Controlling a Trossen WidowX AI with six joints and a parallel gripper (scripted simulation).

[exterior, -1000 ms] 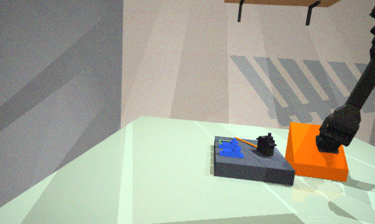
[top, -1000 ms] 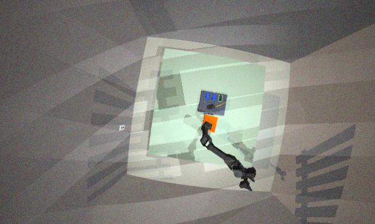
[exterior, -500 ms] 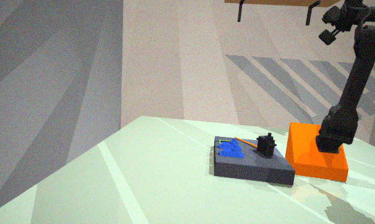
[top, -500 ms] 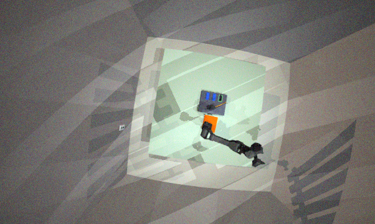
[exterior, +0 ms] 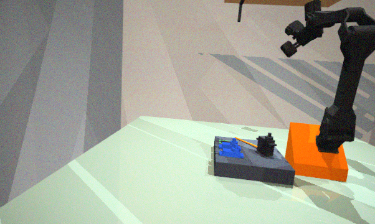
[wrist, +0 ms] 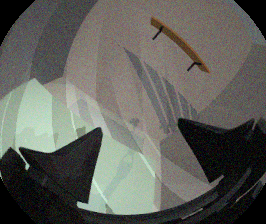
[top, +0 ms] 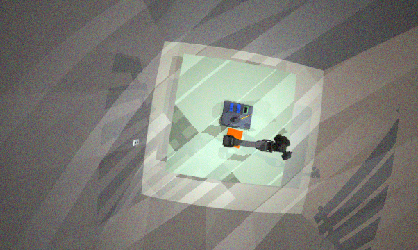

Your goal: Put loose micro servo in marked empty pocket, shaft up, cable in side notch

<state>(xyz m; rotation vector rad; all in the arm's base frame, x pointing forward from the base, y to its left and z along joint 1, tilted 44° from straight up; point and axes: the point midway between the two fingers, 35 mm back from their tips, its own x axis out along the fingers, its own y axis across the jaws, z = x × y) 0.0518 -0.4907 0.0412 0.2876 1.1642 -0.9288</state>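
The dark grey robot deck lies 16 cm ahead of my gripper tip, 35 cm to the left of it and 44 cm below it.
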